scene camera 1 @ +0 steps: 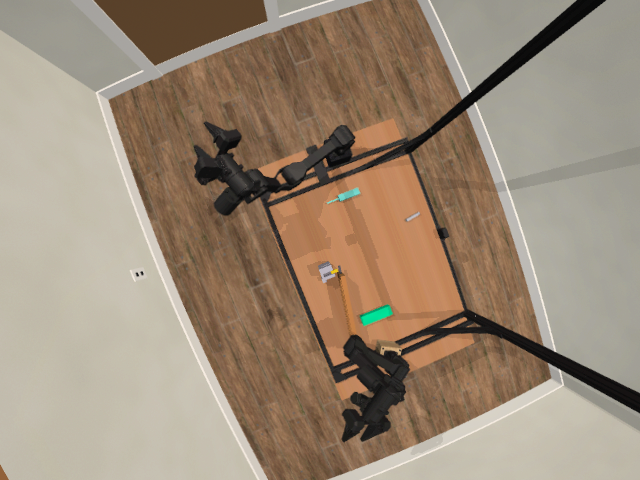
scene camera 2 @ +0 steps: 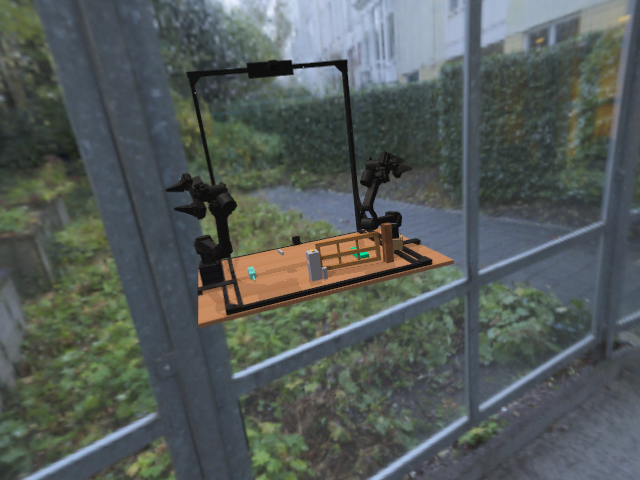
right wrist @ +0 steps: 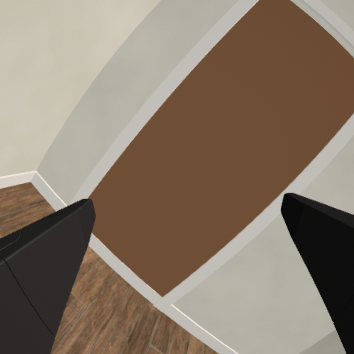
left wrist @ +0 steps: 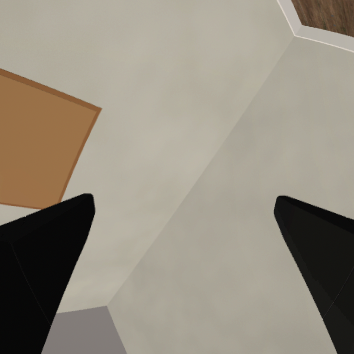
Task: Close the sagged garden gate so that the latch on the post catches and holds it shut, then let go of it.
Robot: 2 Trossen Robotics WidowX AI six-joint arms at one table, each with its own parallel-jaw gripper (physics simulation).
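Places are measured from the left arm's base along level axes (x ahead, y left, z up), in centimetres.
Pixels of known places: left gripper, between the fingertips: (scene camera 1: 352, 440) (scene camera 2: 407, 164) (left wrist: 186, 204); right gripper, between the fingertips: (scene camera 1: 199, 134) (scene camera 2: 169, 199) (right wrist: 189, 205); left arm's base, origin of its link: (scene camera 1: 389, 357) (scene camera 2: 393, 236); right arm's base, origin of its link: (scene camera 1: 338, 147) (scene camera 2: 209, 262).
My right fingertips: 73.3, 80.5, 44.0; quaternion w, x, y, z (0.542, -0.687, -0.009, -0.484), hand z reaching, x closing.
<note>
Ahead of a thing's pixels: the offset from my right fingertips to its top centre, as dx, dy, dz. "spot": to the spot under its first point.
The orange-brown gate (scene camera 1: 347, 304) (scene camera 2: 377, 248) stands upright, its free end close beside the grey latch post @(spot: -37.1, -43.8, -37.8) (scene camera 1: 326, 272) (scene camera 2: 313, 266). A small yellow latch piece @(spot: -36.2, -47.1, -38.2) (scene camera 1: 334, 271) on the post reaches to the gate's end in scene camera 1; whether it has caught is too small to tell. The brown hinge post @(spot: -71.5, -62.0, -40.8) (scene camera 2: 387, 242) stands at the gate's other end. My left gripper (scene camera 1: 354, 439) (scene camera 2: 407, 163) (left wrist: 186, 204) is open and empty, away from the gate beyond the table's edge. My right gripper (scene camera 1: 201, 135) (scene camera 2: 171, 199) (right wrist: 189, 205) is open and empty, far from the gate.
A green block @(-55.4, -71.8, -48.3) (scene camera 1: 376, 315) (scene camera 2: 361, 254) lies beside the gate. A teal tool @(-2.8, -46.6, -48.8) (scene camera 1: 348, 194) (scene camera 2: 251, 272) lies near the right arm's base. A small grey bar @(-6.1, -81.7, -49.9) (scene camera 1: 412, 216) (scene camera 2: 280, 252) lies toward the table's far side. A tan bracket (scene camera 1: 389, 348) (scene camera 2: 397, 243) sits near the left arm's base.
</note>
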